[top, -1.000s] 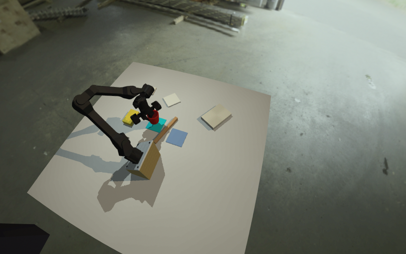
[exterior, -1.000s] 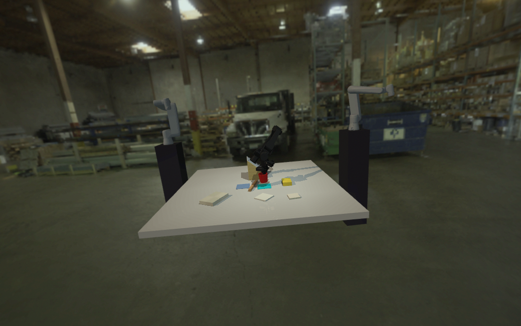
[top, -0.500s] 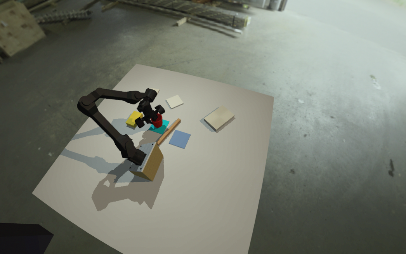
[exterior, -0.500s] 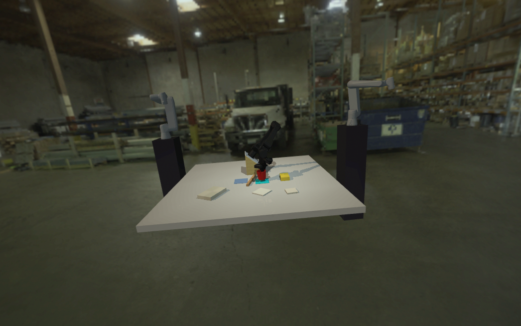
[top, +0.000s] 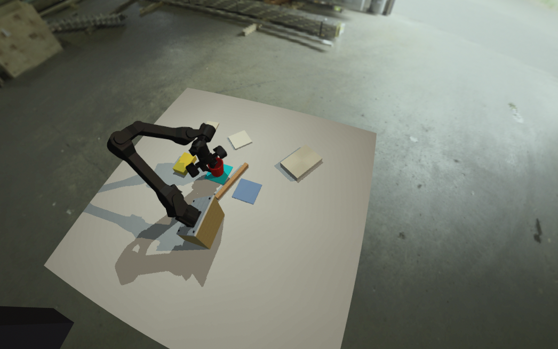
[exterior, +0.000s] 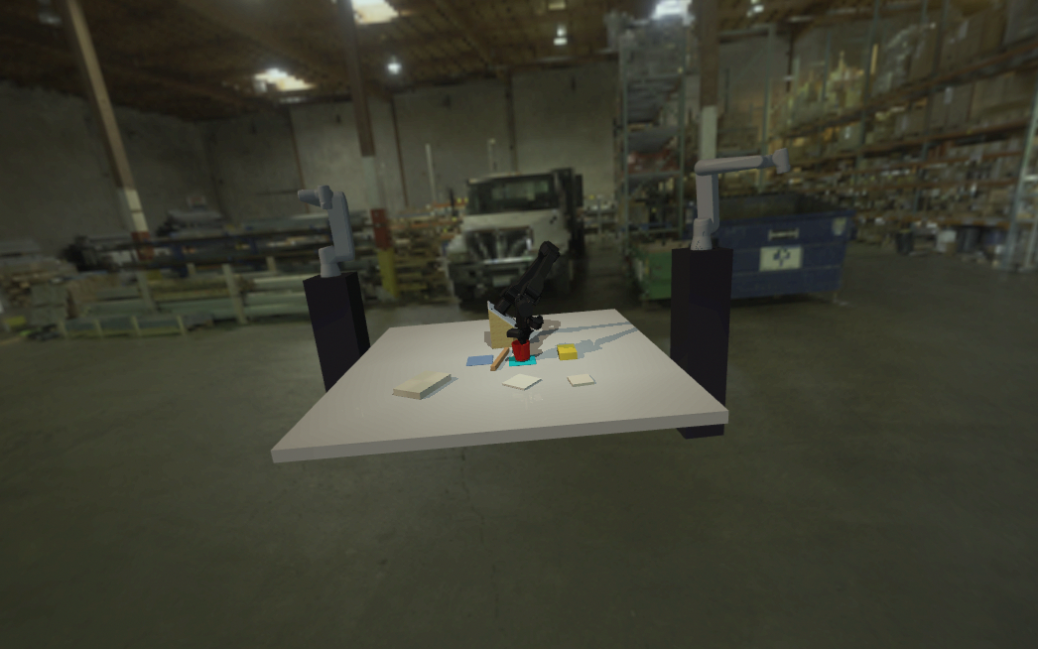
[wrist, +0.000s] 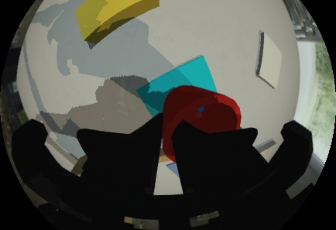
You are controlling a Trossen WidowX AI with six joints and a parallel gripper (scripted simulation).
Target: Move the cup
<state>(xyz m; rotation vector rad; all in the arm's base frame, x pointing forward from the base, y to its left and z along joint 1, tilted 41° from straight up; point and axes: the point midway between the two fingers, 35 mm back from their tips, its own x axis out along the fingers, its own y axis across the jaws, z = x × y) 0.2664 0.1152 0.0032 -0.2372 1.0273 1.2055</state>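
The red cup is 3 cm ahead of my gripper tip and 2 cm to the right of it. From my gripper tip the other things lie so: blue marble: 4 cm ahead, 3 cm to the right, 2 cm below; then cyan pad: 3 cm ahead, 2 cm to the right, 5 cm below; then wooden bar: 10 cm to the right, 4 cm below.
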